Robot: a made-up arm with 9 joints. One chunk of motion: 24 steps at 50 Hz.
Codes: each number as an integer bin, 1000 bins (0 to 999) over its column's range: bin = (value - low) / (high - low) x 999, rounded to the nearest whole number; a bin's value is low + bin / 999 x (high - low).
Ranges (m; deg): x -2.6..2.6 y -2.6..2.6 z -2.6..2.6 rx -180..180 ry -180..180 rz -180..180
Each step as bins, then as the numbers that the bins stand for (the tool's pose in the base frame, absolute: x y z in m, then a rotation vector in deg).
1 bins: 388 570 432 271 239 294
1 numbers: -0.5804 0.3670 -0.3514 -82.34 -93.87 -74.05
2 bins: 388 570 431 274 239 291
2 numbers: -0.5804 0.3670 -0.3566 -81.26 -93.87 -75.14
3 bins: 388 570 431 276 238 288
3 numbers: -0.5804 0.3670 -0.3566 -80.54 -94.23 -76.22
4 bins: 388 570 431 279 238 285
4 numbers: -0.5804 0.3670 -0.3566 -79.46 -94.23 -77.30
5 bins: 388 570 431 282 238 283
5 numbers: -0.5804 0.3670 -0.3566 -78.38 -94.23 -78.02
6 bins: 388 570 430 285 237 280
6 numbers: -0.5804 0.3670 -0.3618 -77.30 -94.59 -79.10
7 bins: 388 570 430 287 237 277
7 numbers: -0.5804 0.3670 -0.3618 -76.58 -94.59 -80.18
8 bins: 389 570 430 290 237 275
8 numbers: -0.5752 0.3670 -0.3618 -75.50 -94.59 -80.90
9 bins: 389 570 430 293 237 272
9 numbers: -0.5752 0.3670 -0.3618 -74.41 -94.59 -81.98
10 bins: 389 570 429 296 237 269
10 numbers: -0.5752 0.3670 -0.3670 -73.33 -94.59 -83.06
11 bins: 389 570 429 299 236 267
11 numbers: -0.5752 0.3670 -0.3670 -72.25 -94.95 -83.78
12 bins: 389 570 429 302 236 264
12 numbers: -0.5752 0.3670 -0.3670 -71.17 -94.95 -84.86
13 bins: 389 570 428 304 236 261
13 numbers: -0.5752 0.3670 -0.3722 -70.45 -94.95 -85.95
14 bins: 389 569 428 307 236 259
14 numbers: -0.5752 0.3618 -0.3722 -69.37 -94.95 -86.67
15 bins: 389 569 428 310 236 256
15 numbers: -0.5752 0.3618 -0.3722 -68.29 -94.95 -87.75
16 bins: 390 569 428 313 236 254
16 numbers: -0.5700 0.3618 -0.3722 -67.21 -94.95 -88.47
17 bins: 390 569 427 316 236 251
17 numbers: -0.5700 0.3618 -0.3774 -66.13 -94.95 -89.55
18 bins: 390 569 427 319 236 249
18 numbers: -0.5700 0.3618 -0.3774 -65.05 -94.95 -90.27
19 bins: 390 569 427 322 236 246
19 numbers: -0.5700 0.3618 -0.3774 -63.96 -94.95 -91.35
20 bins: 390 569 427 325 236 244
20 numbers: -0.5700 0.3618 -0.3774 -62.88 -94.95 -92.07
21 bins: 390 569 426 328 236 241
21 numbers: -0.5700 0.3618 -0.3826 -61.80 -94.95 -93.15
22 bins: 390 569 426 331 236 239
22 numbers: -0.5700 0.3618 -0.3826 -60.72 -94.95 -93.87
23 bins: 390 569 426 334 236 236
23 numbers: -0.5700 0.3618 -0.3826 -59.64 -94.95 -94.95
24 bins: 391 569 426 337 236 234
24 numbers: -0.5648 0.3618 -0.3826 -58.56 -94.95 -95.68
